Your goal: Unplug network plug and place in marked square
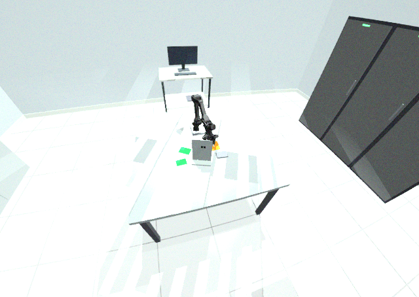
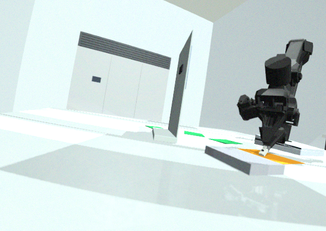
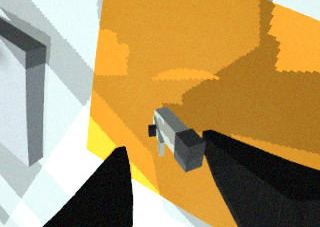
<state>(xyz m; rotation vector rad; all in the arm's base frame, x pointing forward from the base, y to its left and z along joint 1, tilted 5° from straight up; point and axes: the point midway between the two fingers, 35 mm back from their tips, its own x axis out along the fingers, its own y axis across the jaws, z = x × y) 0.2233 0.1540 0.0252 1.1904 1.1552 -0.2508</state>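
Now: the network plug 1 cm below my gripper tip. Also, from my gripper tip: flat grey slab 12 cm ahead, 7 cm to the left, 1 cm below; then upright grey panel 20 cm ahead, 13 cm to the right, 10 cm above; then orange marked square 2 cm below.
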